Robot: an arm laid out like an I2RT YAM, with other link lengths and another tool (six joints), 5 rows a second.
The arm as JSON. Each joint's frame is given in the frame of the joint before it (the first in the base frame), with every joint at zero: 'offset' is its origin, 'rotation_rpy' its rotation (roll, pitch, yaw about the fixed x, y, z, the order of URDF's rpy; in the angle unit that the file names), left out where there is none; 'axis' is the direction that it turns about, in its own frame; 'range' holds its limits. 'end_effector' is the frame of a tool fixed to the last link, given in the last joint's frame.
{
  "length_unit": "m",
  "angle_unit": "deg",
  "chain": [
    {
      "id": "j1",
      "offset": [
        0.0,
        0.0,
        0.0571
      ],
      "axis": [
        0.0,
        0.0,
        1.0
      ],
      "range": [
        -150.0,
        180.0
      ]
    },
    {
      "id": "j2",
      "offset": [
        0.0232,
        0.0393,
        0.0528
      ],
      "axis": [
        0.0,
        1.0,
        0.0
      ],
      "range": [
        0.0,
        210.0
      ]
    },
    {
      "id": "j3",
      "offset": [
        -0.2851,
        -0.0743,
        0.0
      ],
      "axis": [
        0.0,
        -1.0,
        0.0
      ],
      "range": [
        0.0,
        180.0
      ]
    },
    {
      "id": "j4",
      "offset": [
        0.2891,
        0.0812,
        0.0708
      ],
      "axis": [
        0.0,
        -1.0,
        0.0
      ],
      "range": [
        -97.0,
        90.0
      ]
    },
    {
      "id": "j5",
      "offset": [
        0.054,
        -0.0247,
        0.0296
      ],
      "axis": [
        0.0,
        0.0,
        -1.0
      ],
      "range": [
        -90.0,
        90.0
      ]
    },
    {
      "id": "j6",
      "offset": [
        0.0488,
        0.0,
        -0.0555
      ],
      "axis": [
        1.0,
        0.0,
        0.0
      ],
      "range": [
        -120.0,
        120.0
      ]
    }
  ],
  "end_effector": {
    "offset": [
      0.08,
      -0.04,
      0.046
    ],
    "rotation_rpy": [
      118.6,
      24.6,
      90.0
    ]
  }
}
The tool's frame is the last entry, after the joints.
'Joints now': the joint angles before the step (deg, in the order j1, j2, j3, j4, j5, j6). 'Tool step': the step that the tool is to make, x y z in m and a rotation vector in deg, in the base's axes. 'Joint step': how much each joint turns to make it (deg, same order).
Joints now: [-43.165 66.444 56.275 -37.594 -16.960 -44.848]
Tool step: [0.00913 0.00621 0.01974 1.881 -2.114 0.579]
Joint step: [1.803 0.781 3.709 -1.738 -1.232 2.948]
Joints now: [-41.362 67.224 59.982 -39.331 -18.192 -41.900]
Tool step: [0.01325 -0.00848 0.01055 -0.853 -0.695 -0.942]
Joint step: [1.106 2.870 3.362 1.011 1.565 1.400]
